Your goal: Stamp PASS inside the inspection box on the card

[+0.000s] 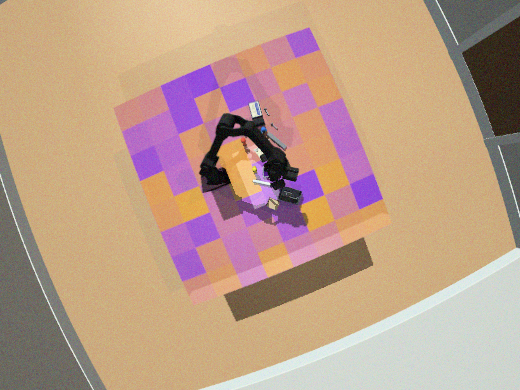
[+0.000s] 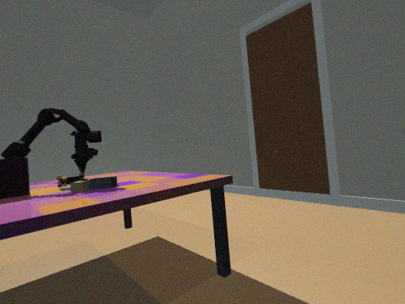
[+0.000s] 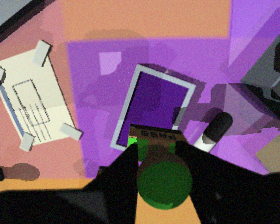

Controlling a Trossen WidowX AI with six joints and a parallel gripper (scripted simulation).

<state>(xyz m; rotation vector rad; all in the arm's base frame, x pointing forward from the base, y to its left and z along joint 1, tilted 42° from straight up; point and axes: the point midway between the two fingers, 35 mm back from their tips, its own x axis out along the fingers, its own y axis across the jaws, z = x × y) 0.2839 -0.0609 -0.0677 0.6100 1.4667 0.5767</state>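
My gripper tip is now 20 mm short of the white card, 130 mm to the right of it and 80 mm above it. Round my gripper tip: green stamp: right at my gripper tip; ink pad: 70 mm below; yellow-topped stamp: 80 mm behind, 50 mm to the left, 60 mm below.
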